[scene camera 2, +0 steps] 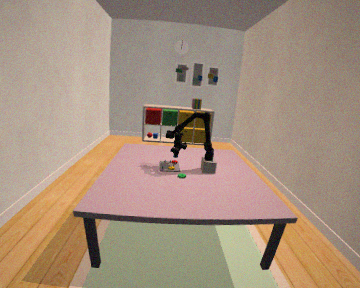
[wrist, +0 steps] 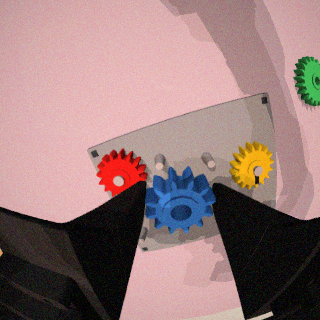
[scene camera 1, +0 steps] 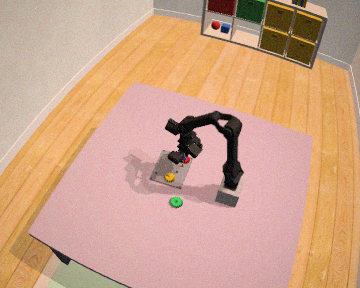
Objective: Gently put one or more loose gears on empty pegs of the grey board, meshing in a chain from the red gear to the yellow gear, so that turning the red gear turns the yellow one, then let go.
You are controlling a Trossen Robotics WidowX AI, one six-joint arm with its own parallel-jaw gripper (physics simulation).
My gripper point(wrist: 179, 188) holds a blue gear point(wrist: 179, 201), which touches nothing else. I also see a grey board point(scene camera 1: 164, 165).
The grey board is seen too in the wrist view point(wrist: 219, 129).
